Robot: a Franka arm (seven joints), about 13 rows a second.
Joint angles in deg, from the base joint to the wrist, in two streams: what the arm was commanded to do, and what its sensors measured. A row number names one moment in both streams.
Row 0, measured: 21.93 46.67 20.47 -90.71 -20.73 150.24 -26.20
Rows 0 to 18, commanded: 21.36 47.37 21.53 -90.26 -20.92 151.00 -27.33; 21.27 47.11 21.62 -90.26 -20.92 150.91 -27.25; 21.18 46.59 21.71 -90.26 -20.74 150.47 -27.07; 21.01 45.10 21.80 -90.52 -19.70 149.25 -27.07; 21.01 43.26 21.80 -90.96 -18.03 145.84 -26.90; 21.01 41.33 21.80 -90.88 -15.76 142.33 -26.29; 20.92 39.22 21.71 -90.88 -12.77 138.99 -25.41; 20.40 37.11 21.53 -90.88 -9.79 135.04 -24.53; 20.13 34.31 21.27 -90.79 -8.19 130.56 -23.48; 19.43 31.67 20.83 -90.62 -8.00 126.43 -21.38; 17.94 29.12 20.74 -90.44 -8.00 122.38 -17.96; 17.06 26.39 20.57 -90.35 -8.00 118.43 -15.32; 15.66 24.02 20.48 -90.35 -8.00 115.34 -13.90; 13.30 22.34 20.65 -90.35 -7.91 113.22 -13.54; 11.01 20.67 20.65 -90.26 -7.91 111.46 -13.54; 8.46 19.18 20.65 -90.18 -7.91 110.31 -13.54; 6.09 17.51 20.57 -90.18 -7.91 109.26 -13.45; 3.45 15.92 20.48 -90.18 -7.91 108.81 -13.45; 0.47 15.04 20.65 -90.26 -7.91 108.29 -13.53
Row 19, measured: 4.99 18.08 20.09 -88.80 -9.57 109.71 -14.06
